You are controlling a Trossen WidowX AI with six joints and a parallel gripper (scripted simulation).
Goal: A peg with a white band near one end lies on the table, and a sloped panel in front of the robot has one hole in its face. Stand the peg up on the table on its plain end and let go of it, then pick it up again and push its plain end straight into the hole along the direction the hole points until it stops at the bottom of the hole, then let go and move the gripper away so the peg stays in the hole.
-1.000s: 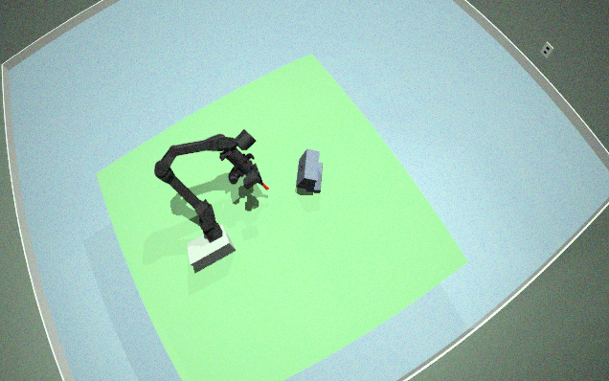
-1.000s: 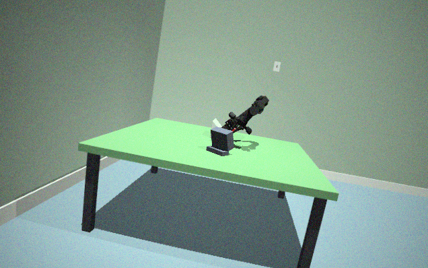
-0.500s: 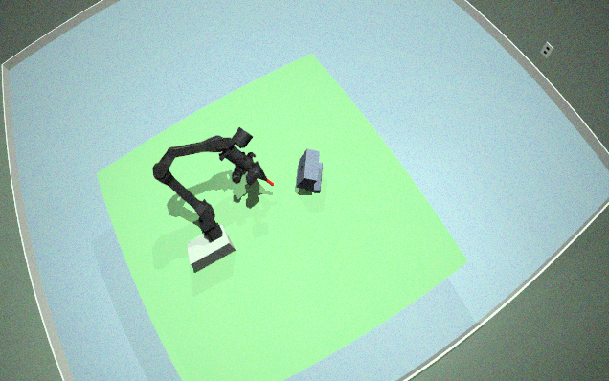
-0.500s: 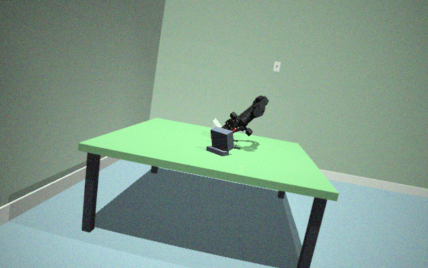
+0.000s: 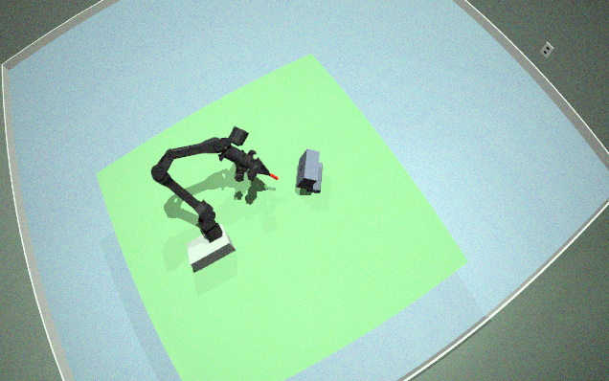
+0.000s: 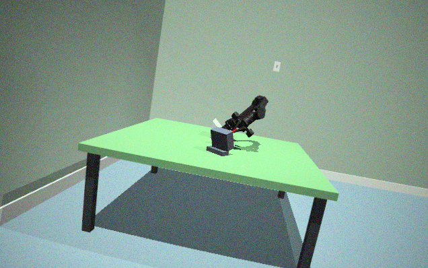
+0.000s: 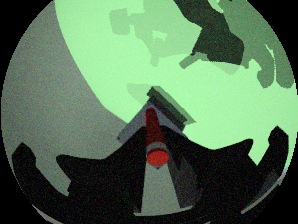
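Now: gripper tip 15 cm short of the sloped grey panel, 5 cm to the left of it and 3 cm above it. Also, from my gripper tip: red peg: 1 cm behind, 1 cm to the left, 1 cm above; then panel foot: 17 cm ahead, 6 cm to the right, 11 cm below.
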